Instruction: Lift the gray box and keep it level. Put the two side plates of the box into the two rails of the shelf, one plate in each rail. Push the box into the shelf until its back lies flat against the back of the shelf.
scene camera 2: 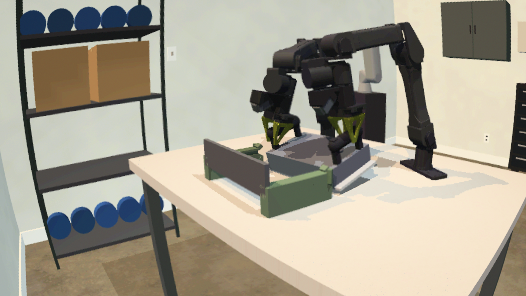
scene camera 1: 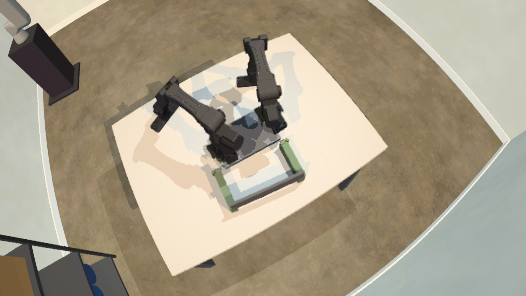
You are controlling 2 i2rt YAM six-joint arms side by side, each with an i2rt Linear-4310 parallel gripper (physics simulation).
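Seen in the pictures: left gripper, fingertip midpoint: [scene camera 2: 349,142]; right gripper, fingertip midpoint: [scene camera 2: 272,143] [scene camera 1: 223,161]; left arm's base, link origin: [scene camera 2: 422,170] [scene camera 1: 255,80]; right arm's base, link origin: [scene camera 1: 165,115].
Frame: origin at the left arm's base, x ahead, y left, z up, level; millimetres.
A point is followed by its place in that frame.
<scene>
The gray box [scene camera 1: 255,139] @(x 376, y -25, z 77 mm) [scene camera 2: 295,164] @(x 429, y -43, z 52 mm) is at the open side of the shelf, looking roughly level; whether it touches the table is hard to tell. The shelf has a dark back board [scene camera 1: 268,190] @(x 615, y 9, z 106 mm) [scene camera 2: 235,167] @(x 604, y 38, z 82 mm) and two green rails, one [scene camera 1: 295,161] @(x 491, y 134, z 71 mm) [scene camera 2: 297,193] @(x 482, y 143, z 41 mm) near in scene camera 2 and the other [scene camera 1: 223,188] @(x 581, y -174, z 71 mm) far. The box's near side plate [scene camera 2: 353,165] @(x 295, y 49, z 61 mm) is by the near rail's end; contact is unclear. My left gripper [scene camera 1: 278,132] [scene camera 2: 348,149] @(x 307, y 43, z 124 mm) is shut on this plate. My right gripper [scene camera 1: 220,158] @(x 465, y -167, z 86 mm) [scene camera 2: 287,138] is shut on the box's far side plate, whose grip is partly hidden.
The box and shelf are on a pale table [scene camera 1: 340,135] @(x 357, y 377, z 0 mm) [scene camera 2: 400,235] @(x 324, y 347, z 0 mm). The back board stands on the side of the shelf away from my arms. A storage rack [scene camera 2: 95,167] with cartons and blue discs stands on the floor beyond the table. A dark pedestal [scene camera 1: 42,62] stands farther off.
</scene>
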